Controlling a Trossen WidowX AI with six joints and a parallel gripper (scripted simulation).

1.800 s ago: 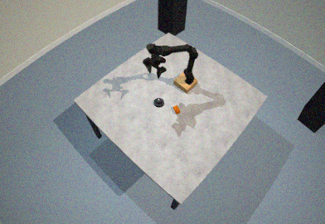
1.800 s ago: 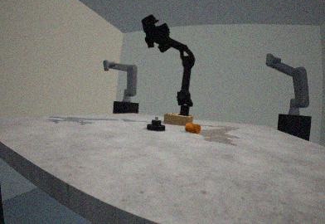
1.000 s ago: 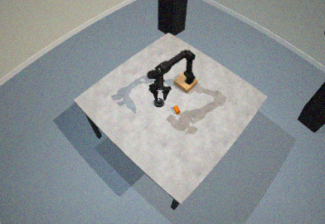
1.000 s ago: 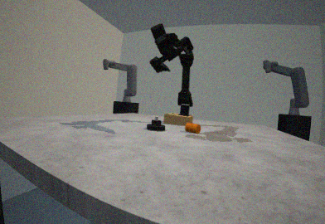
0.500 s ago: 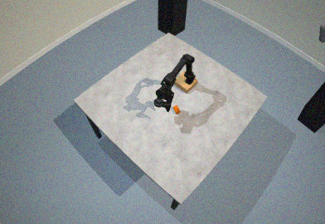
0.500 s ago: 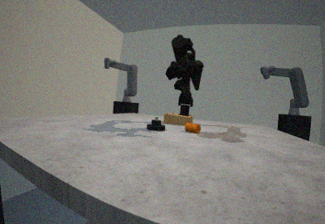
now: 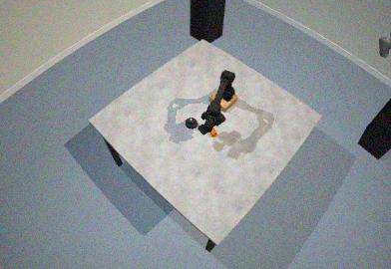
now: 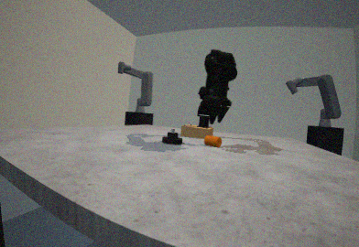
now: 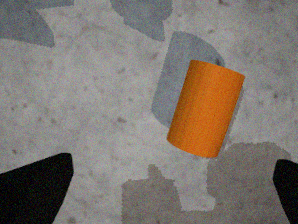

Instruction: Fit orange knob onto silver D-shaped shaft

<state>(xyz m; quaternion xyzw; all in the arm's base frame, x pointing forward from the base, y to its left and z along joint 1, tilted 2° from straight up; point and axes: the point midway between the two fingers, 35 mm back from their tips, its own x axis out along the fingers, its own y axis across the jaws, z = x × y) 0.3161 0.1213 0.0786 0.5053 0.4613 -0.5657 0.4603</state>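
The orange knob lies 30 mm behind my gripper tip and 80 mm below it. Round my gripper tip: round black pedestal (20 mm ahead, 170 mm to the right, 70 mm below).
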